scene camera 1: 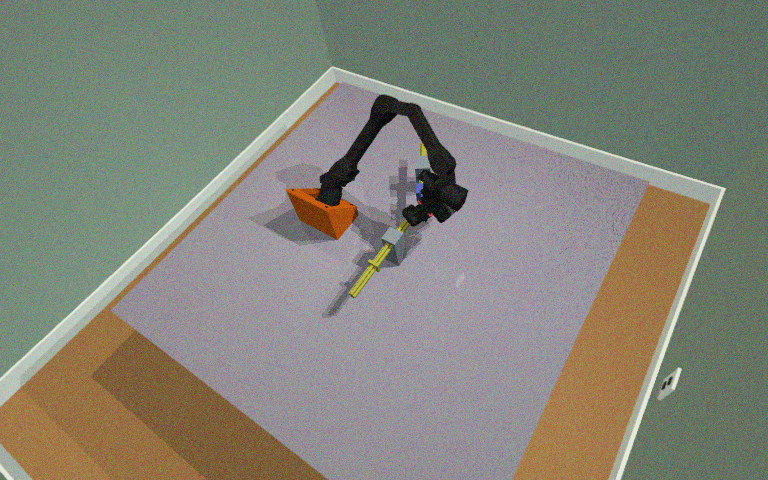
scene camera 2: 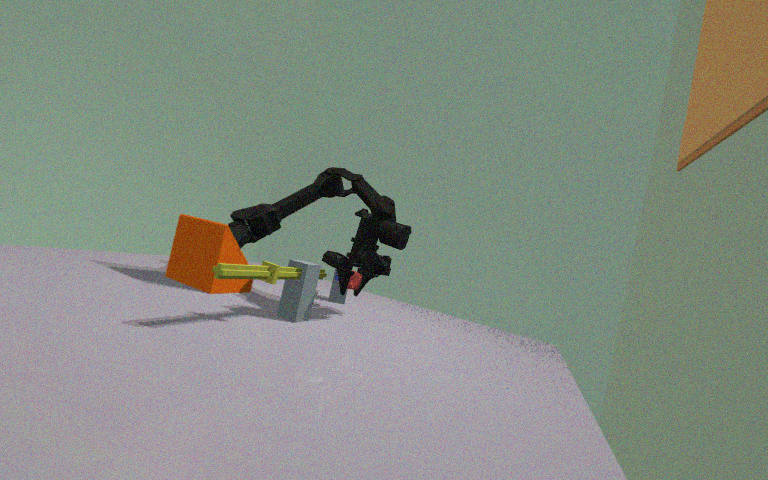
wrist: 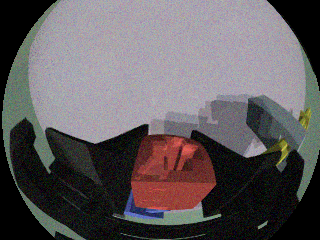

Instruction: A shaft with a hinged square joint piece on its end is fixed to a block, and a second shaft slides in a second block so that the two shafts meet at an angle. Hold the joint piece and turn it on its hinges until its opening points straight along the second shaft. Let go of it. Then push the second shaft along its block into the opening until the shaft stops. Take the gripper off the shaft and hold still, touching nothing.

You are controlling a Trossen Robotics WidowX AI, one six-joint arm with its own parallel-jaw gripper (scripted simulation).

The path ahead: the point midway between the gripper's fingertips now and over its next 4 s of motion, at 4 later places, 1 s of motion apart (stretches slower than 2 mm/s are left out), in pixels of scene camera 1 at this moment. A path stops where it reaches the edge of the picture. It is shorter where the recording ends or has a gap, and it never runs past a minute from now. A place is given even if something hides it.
My gripper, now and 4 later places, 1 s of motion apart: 430, 217; 424, 220; 415, 219; 414, 212; 413, 191
